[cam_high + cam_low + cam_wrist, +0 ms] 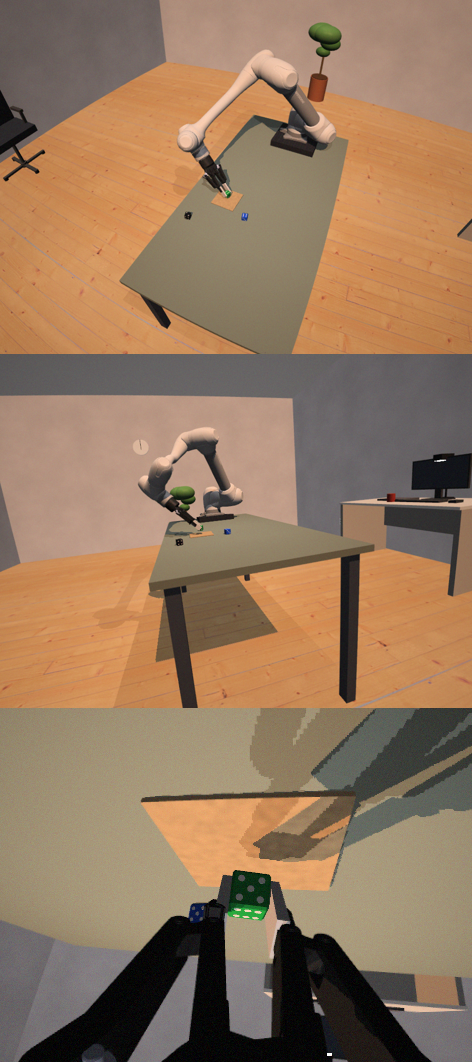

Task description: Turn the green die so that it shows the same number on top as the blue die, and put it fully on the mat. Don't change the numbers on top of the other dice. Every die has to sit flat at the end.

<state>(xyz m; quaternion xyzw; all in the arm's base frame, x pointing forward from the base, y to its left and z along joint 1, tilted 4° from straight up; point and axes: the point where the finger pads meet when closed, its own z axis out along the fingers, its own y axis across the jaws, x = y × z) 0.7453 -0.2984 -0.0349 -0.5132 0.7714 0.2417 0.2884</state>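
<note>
Right now the tan mat is 6 cm below my hand, 2 cm to the left of it and 1 cm ahead of it. Round my hand: green die: 2 cm to the left, 2 cm below, 1 cm ahead; black die: 21 cm ahead, 14 cm to the right, 5 cm below; blue die: 16 cm to the left, 11 cm ahead, 5 cm below.
</note>
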